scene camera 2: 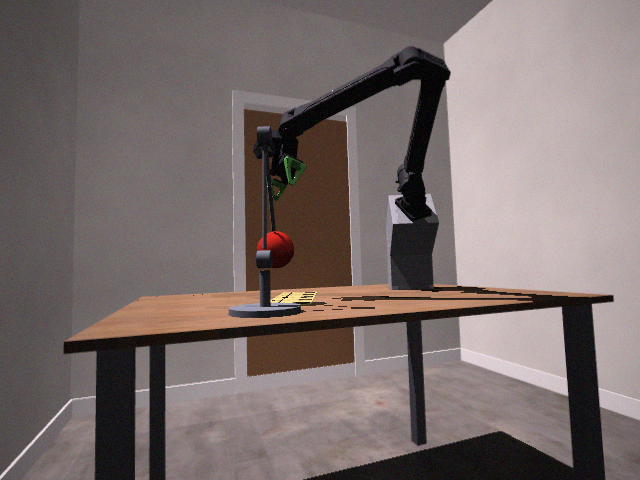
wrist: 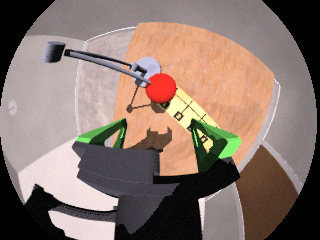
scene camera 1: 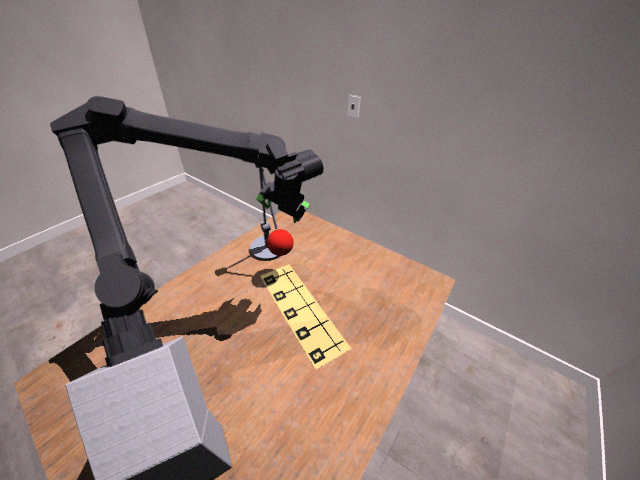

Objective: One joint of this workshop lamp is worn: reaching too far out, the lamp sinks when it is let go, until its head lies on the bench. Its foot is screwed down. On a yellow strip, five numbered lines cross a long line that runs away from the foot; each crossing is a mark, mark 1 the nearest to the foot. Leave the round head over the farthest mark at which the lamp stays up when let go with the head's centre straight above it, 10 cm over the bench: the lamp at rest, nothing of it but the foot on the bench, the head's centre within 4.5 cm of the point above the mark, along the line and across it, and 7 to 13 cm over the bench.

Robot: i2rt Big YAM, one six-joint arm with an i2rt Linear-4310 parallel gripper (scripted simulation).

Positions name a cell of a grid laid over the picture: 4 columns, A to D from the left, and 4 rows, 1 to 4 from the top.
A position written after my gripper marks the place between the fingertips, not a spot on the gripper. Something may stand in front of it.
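Note:
Round grey foot (scene camera 2: B3). Yellow strip (scene camera 1: C3), (wrist: C2). My gripper (scene camera 1: B2), (scene camera 2: B2), (wrist: B3).

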